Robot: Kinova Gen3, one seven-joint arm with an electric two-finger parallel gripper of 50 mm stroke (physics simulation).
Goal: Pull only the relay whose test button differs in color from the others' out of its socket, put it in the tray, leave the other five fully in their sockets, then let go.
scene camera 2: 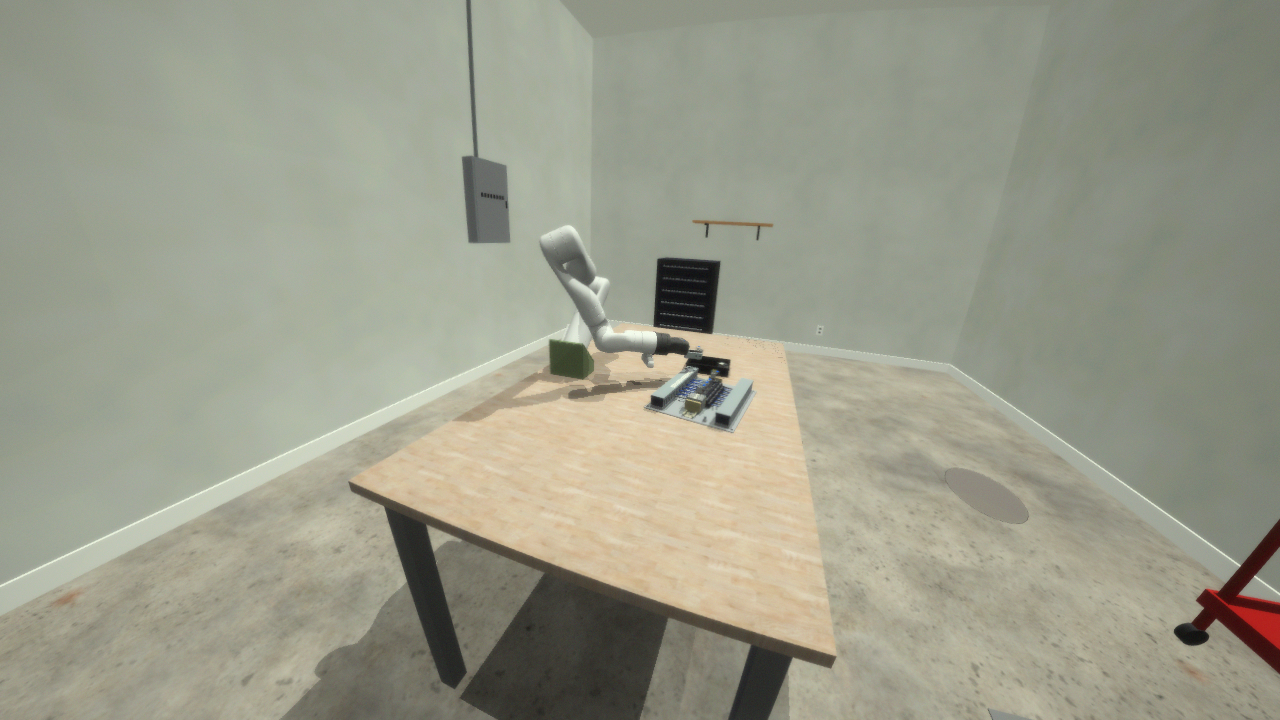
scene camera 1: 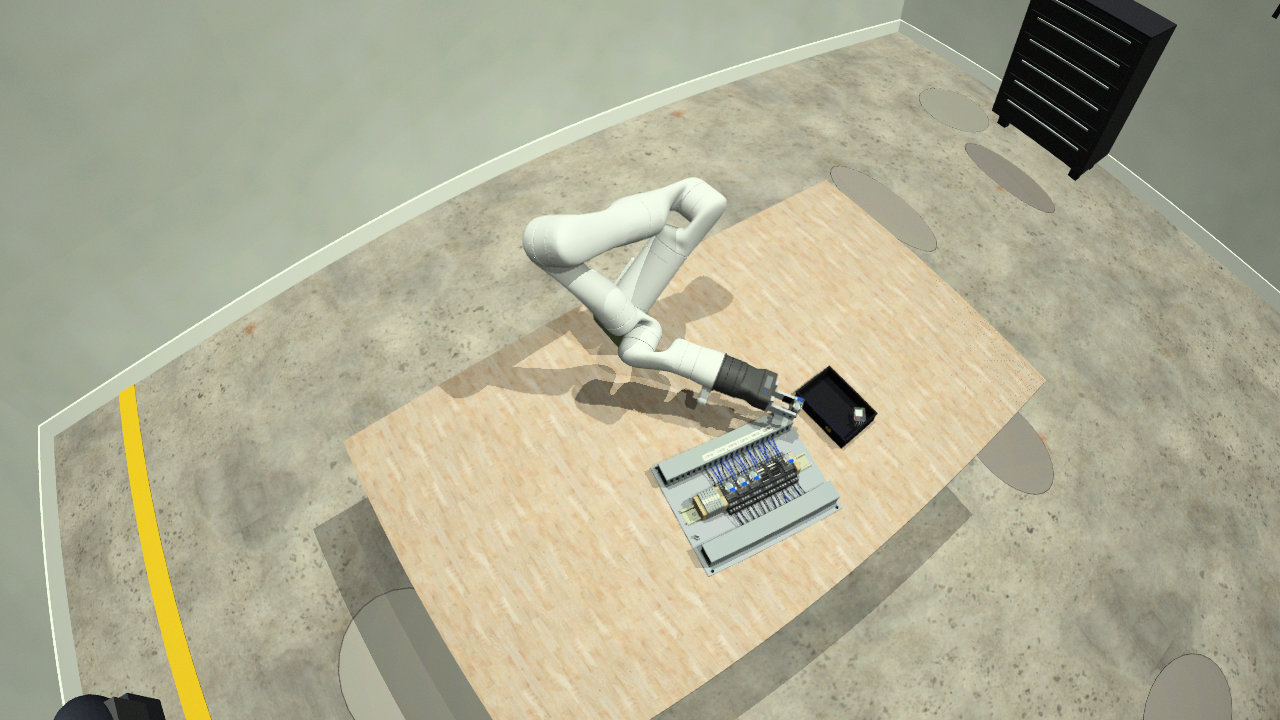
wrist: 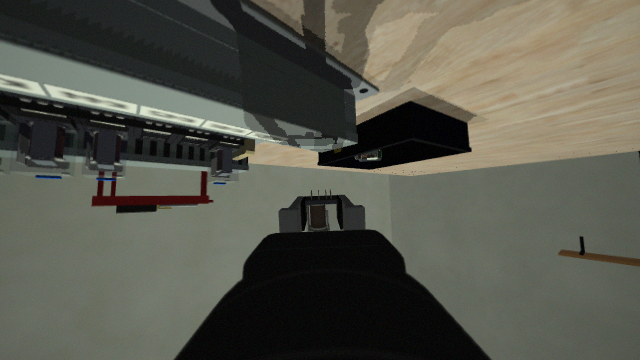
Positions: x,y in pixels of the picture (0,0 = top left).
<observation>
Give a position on a relay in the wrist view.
105,146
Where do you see a relay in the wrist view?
45,145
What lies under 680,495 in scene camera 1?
A grey panel.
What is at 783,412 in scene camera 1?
The gripper.
</observation>
